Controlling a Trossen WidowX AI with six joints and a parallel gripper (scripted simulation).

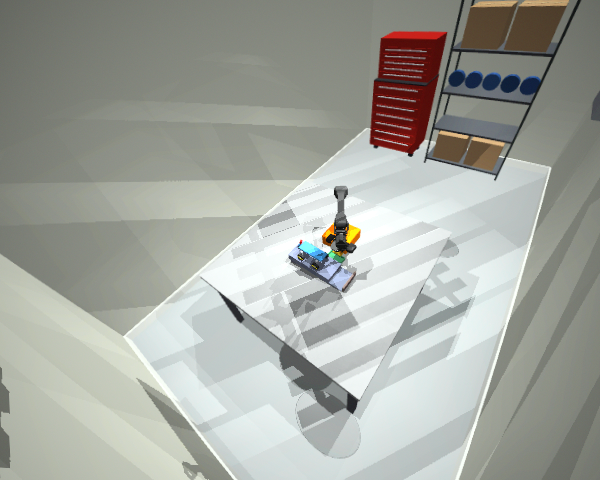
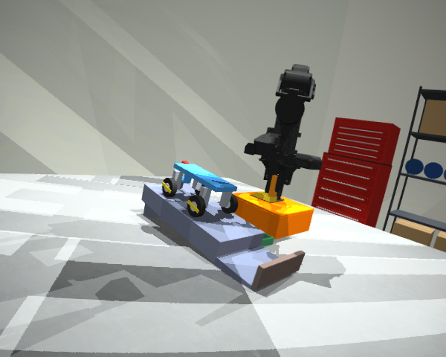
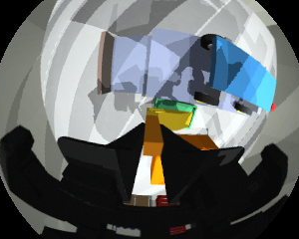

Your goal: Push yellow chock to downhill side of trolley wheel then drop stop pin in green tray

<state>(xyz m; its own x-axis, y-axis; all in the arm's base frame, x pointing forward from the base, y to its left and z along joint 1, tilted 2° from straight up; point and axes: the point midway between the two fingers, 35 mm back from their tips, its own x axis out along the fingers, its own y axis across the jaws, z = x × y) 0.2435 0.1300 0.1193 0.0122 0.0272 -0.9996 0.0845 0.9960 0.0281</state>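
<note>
Right now my gripper tip is 40 mm short of the stop pin, 280 mm to the left of it and 20 mm above it. Round my gripper tip: yellow chock (20 mm to the right, 10 mm below); brown stop board (100 mm ahead, 110 mm to the left, 130 mm below); trolley (70 mm ahead, 170 mm to the right, 40 mm below).
</note>
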